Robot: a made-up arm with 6 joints.
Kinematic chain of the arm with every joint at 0, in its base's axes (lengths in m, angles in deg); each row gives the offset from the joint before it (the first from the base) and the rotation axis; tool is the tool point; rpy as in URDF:
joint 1: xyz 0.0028 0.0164 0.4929 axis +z
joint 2: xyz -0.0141 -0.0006 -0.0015 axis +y
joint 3: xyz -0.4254 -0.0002 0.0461 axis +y
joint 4: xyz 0.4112 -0.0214 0.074 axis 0.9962 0 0.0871
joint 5: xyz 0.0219 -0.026 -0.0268 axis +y
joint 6: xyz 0.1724 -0.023 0.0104 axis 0.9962 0 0.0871
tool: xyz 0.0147 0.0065 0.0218 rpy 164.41 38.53 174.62
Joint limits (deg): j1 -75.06..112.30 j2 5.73..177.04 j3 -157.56..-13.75 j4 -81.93..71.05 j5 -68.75..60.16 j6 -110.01..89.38
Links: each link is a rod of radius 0.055 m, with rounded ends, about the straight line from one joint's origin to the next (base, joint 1, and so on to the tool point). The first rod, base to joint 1, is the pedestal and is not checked.
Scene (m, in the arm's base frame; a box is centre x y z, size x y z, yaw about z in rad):
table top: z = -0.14
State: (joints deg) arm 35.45 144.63 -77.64 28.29 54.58 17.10
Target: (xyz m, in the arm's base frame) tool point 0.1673 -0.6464 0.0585
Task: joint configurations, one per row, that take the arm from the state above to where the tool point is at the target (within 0.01 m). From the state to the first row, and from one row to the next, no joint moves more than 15 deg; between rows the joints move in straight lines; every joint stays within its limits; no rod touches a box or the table.
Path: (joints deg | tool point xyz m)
1: 22.14 146.54 -80.64 25.43 52.43 17.52 | 0.4846 0.2188 0.1287
2: 8.83 148.46 -83.64 22.58 50.28 17.94 | 0.5419 0.0953 0.1162
3: -4.49 150.37 -86.64 19.72 48.13 18.36 | 0.5673 -0.0431 0.1044
4: -17.80 152.29 -89.64 16.86 45.98 18.77 | 0.5569 -0.1879 0.0934
5: -31.11 154.20 -92.65 14.00 43.83 19.19 | 0.5096 -0.3299 0.0834
6: -44.42 156.11 -95.65 11.15 41.68 19.61 | 0.4262 -0.4595 0.0743
7: -57.73 158.03 -98.65 8.29 39.53 20.03 | 0.3102 -0.5677 0.0659
8: -71.05 159.94 -101.65 5.43 37.38 20.45 | 0.1673 -0.6464 0.0585

